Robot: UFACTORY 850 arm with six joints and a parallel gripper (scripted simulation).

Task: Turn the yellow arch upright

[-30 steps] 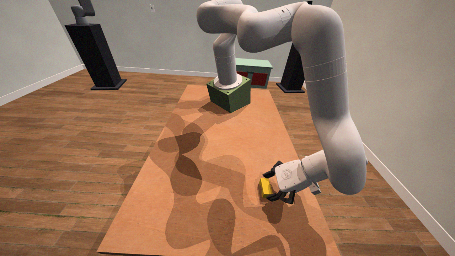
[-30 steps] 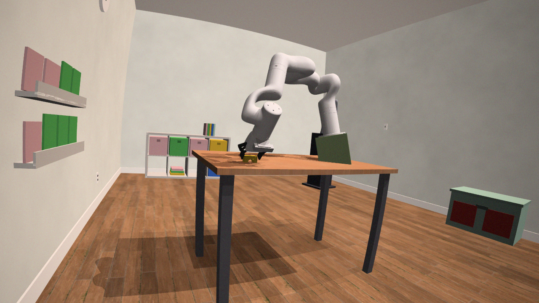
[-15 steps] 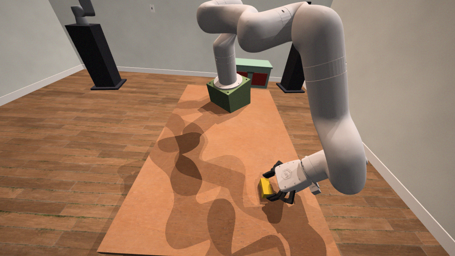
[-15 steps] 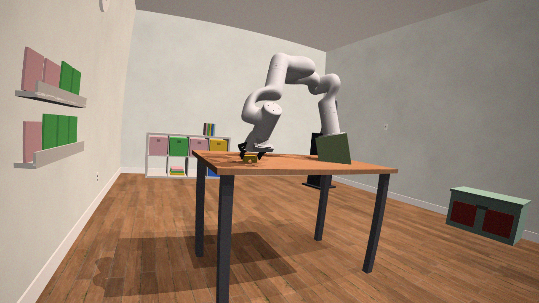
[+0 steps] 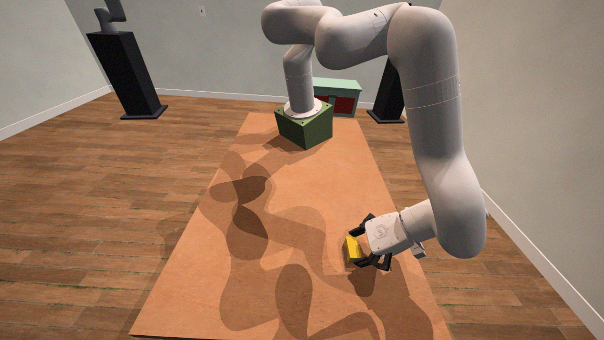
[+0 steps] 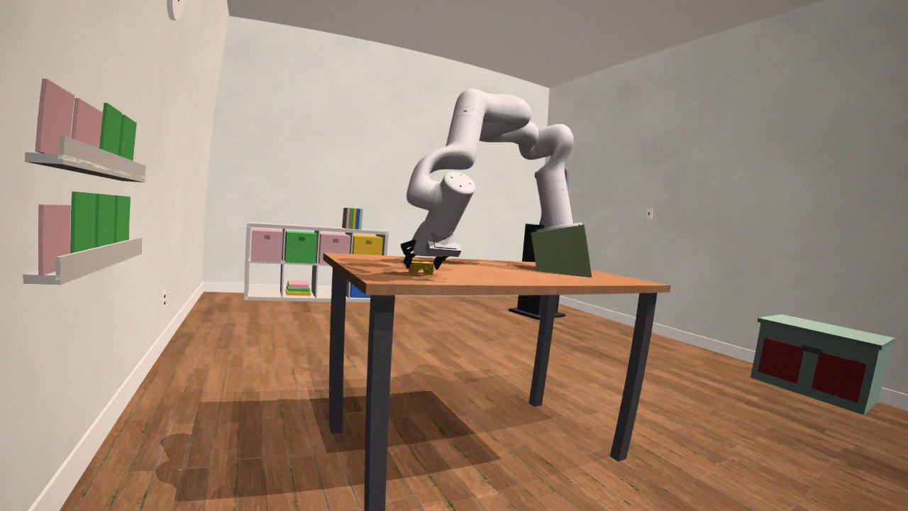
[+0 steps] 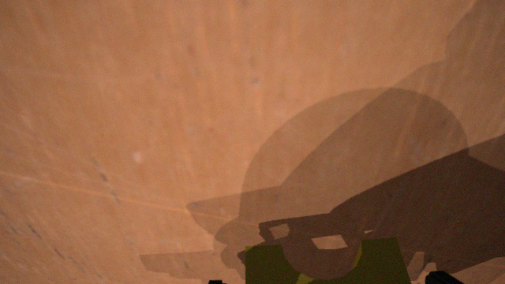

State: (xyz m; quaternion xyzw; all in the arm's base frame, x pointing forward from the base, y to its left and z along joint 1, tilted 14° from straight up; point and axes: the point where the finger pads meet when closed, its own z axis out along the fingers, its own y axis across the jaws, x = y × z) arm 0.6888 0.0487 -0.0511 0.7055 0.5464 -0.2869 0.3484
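My hand is 10 mm to the left of the yellow arch and 10 mm above it.
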